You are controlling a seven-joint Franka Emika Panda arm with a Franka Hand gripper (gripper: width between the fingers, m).
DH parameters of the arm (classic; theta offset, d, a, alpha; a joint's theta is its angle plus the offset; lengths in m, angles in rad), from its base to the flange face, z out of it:
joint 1: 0 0.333 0 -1.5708
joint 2: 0 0 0 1.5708
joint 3: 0 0.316 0.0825 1.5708
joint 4: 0 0 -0.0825 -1.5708
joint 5: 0 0.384 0 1.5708
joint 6: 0 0 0.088 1.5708
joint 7: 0 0.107 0 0
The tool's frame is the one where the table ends.
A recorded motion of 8 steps. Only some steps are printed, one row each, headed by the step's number.
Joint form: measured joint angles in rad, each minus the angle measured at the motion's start. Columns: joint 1, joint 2, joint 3, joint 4, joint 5, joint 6, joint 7.
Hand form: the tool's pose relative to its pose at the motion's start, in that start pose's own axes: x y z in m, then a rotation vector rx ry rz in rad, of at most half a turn. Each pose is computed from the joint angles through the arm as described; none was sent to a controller.
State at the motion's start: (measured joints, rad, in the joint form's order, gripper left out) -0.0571 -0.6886 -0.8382 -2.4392 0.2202 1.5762 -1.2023
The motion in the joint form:
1: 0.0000 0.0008 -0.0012 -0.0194 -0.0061 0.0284 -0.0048
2: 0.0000 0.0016 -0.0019 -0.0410 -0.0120 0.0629 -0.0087
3: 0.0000 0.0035 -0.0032 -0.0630 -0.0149 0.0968 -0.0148
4: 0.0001 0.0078 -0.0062 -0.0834 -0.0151 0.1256 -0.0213
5: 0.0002 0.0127 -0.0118 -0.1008 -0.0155 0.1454 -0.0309
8: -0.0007 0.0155 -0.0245 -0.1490 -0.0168 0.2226 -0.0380
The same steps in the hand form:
1: -0.0020 0.0036 0.0065 -0.0106 -0.0020 0.0006
2: -0.0038 0.0076 0.0135 -0.0249 -0.0030 0.0019
3: -0.0058 0.0115 0.0209 -0.0369 -0.0020 0.0022
4: -0.0083 0.0152 0.0284 -0.0436 -0.0003 0.0045
5: -0.0116 0.0185 0.0352 -0.0441 0.0005 0.0053
8: -0.0194 0.0265 0.0501 -0.0714 0.0152 0.0184

